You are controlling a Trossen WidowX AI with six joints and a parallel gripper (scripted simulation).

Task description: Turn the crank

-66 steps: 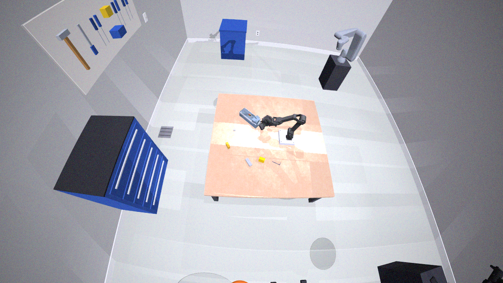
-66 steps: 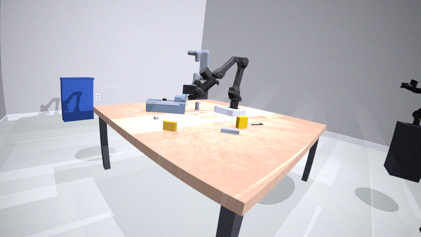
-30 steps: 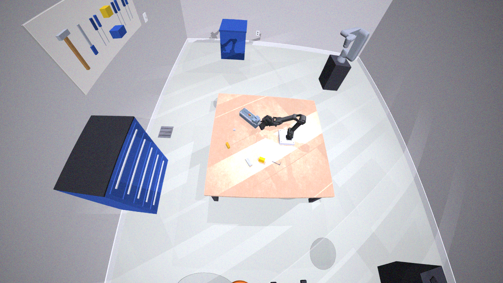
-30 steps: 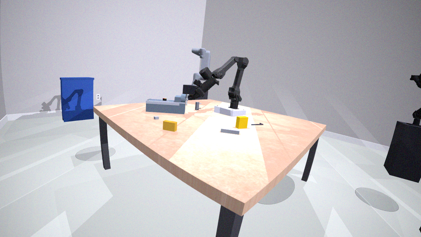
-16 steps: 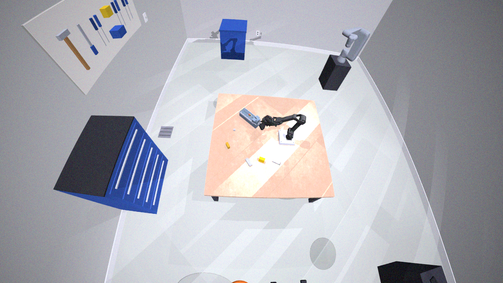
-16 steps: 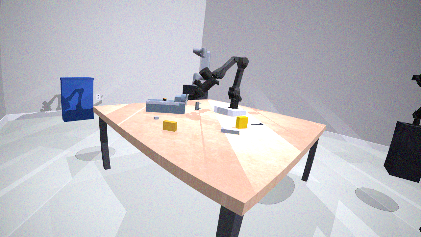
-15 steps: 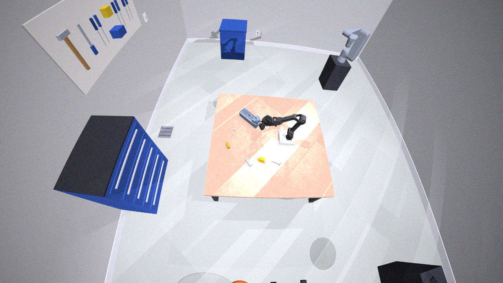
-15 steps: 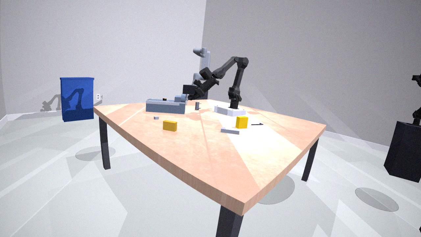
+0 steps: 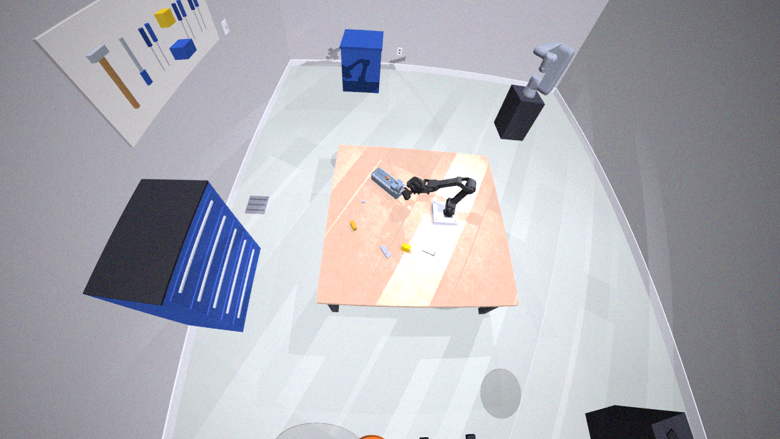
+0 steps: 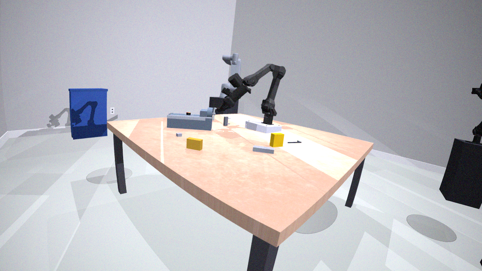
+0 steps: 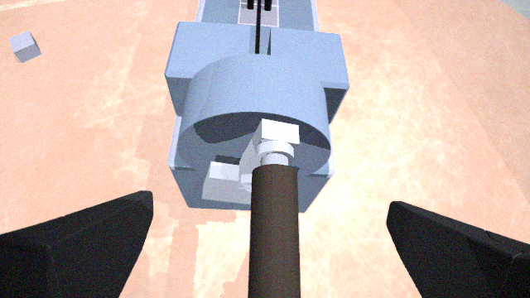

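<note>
Now: gripper tip right at the crank. Also, from my gripper tip: red pointer (130 mm ahead, 120 mm to the right, 30 mm below); then grey cube (300 mm ahead, 30 mm to the left, 100 mm below); then dark brown handle (10 mm behind, 10 mm to the left, 10 mm above).
</note>
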